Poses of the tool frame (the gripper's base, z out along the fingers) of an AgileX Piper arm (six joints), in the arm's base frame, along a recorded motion.
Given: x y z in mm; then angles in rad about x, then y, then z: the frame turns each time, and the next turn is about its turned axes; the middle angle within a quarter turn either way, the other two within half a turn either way.
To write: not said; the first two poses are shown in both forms.
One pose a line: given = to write
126, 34, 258, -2.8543, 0.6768, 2.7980 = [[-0.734, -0.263, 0.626, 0.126], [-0.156, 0.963, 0.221, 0.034], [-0.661, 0.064, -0.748, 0.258], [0, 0, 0, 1]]
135, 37, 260, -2.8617, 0.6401, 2.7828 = [[-0.751, -0.282, 0.597, 0.135], [-0.183, 0.958, 0.222, 0.037], [-0.634, 0.057, -0.771, 0.260], [0, 0, 0, 1]]
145, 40, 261, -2.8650, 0.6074, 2.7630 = [[-0.763, -0.304, 0.571, 0.145], [-0.211, 0.951, 0.224, 0.040], [-0.611, 0.051, -0.790, 0.261], [0, 0, 0, 1]]
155, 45, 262, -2.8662, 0.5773, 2.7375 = [[-0.770, -0.329, 0.546, 0.155], [-0.242, 0.943, 0.228, 0.045], [-0.590, 0.044, -0.806, 0.262], [0, 0, 0, 1]]
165, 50, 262, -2.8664, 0.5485, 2.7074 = [[-0.774, -0.359, 0.521, 0.165], [-0.276, 0.933, 0.232, 0.050], [-0.570, 0.035, -0.821, 0.262], [0, 0, 0, 1]]
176, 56, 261, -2.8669, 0.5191, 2.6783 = [[-0.777, -0.388, 0.496, 0.176], [-0.310, 0.921, 0.236, 0.056], [-0.548, 0.029, -0.836, 0.261], [0, 0, 0, 1]]
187, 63, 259, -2.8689, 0.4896, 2.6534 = [[-0.779, -0.414, 0.470, 0.187], [-0.340, 0.910, 0.238, 0.063], [-0.526, 0.025, -0.850, 0.259], [0, 0, 0, 1]]
